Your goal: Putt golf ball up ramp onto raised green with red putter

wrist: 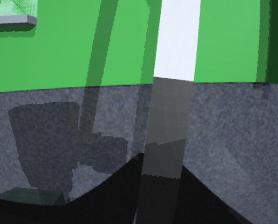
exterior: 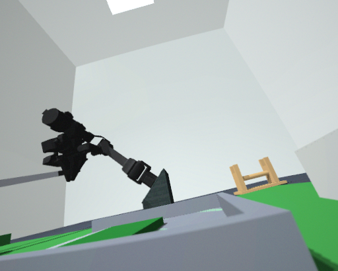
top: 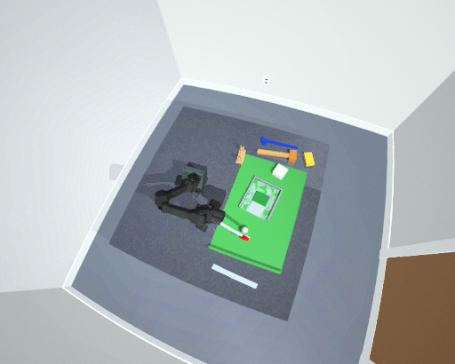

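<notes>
My gripper tip is 120 mm short of the red putter. Round my gripper tip: wooden putter stand: 530 mm to the left, 110 mm below, 70 mm behind; then white golf ball: 210 mm ahead, 120 mm below, 50 mm to the left; then pale strip: 280 mm ahead, 240 mm to the right, 140 mm below.
</notes>
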